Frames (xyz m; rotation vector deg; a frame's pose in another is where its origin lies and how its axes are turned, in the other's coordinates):
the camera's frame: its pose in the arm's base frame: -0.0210 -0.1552 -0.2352 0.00 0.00 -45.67
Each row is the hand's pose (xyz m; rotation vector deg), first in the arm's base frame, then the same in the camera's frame.
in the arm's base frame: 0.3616 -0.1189 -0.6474 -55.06 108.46 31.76
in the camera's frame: 0.2414 0.2991 -0.4122 -98.32 83.24 57.49
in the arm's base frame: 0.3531 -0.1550 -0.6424 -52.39 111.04 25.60
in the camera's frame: 0.2613 0.2677 -0.4072 -95.99 86.15 51.17
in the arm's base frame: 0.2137 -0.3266 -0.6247 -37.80 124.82 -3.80
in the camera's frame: 0.2866 0.0481 -0.3895 -84.15 101.42 20.06
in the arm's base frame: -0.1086 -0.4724 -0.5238 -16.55 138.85 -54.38
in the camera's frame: 0.1657 -0.2843 -0.2886 -65.31 114.81 -32.62
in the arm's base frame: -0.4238 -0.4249 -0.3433 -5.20 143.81 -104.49
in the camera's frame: -0.0885 -0.4766 -0.1081 -53.28 114.75 -83.52
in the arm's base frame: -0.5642 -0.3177 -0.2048 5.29 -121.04 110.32
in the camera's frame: -0.2633 -0.5021 0.0304 -52.18 110.19 -111.39
